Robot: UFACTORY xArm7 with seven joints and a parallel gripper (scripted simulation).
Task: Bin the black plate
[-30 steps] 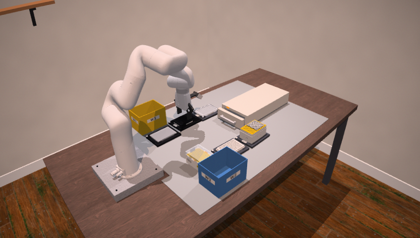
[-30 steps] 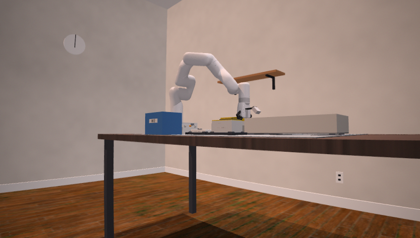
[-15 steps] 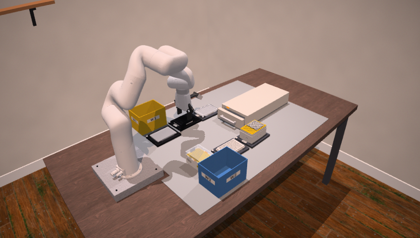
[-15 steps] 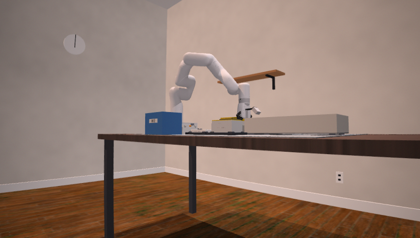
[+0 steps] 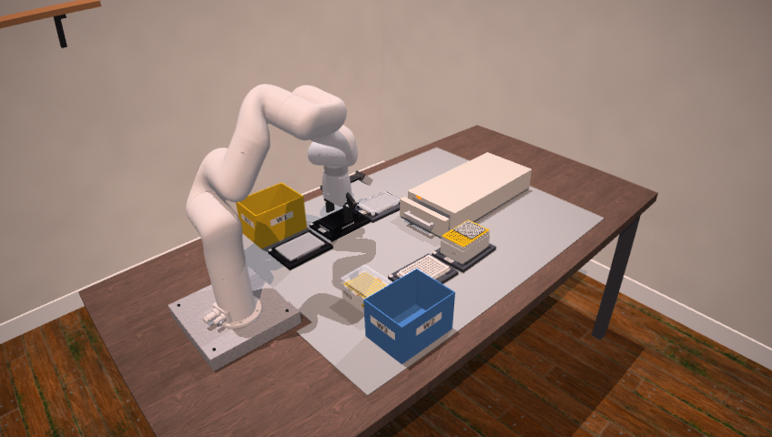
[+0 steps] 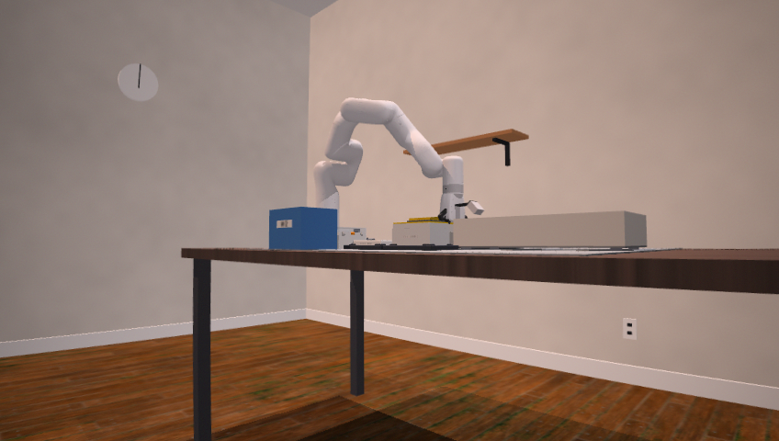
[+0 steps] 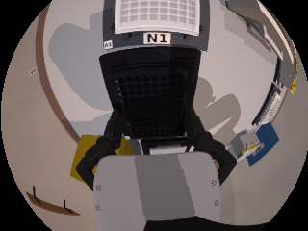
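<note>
The black plate is 2 cm below my hand. Round my hand: drawer: 26 cm ahead, 25 cm to the right, 2 cm below; then yellow bin W1: 16 cm to the left, 15 cm behind; then work nest N3: 4 cm below.
</note>
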